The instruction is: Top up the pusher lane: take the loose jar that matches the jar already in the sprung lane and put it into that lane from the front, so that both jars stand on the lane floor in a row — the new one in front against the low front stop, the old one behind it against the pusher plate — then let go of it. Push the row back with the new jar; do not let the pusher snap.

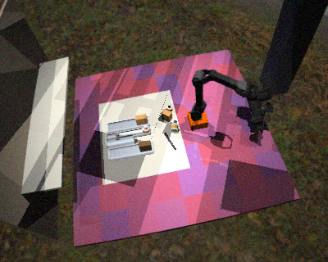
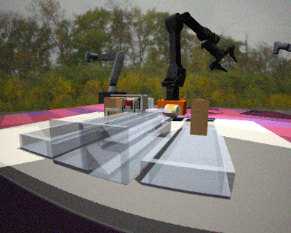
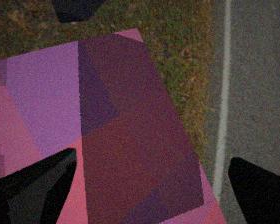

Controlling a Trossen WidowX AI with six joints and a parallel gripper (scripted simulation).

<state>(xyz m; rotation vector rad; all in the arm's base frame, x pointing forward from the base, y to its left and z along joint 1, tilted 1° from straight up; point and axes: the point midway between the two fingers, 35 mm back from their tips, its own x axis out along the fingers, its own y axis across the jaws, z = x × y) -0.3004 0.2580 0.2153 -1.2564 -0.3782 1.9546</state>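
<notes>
Right now my gripper tip is 500 mm short of the black stick, 160 mm to the left of it and 250 mm above it. The rest, counted from my gripper tip: lane rack (790 mm ahead, 220 mm to the right, 240 mm below).
</notes>
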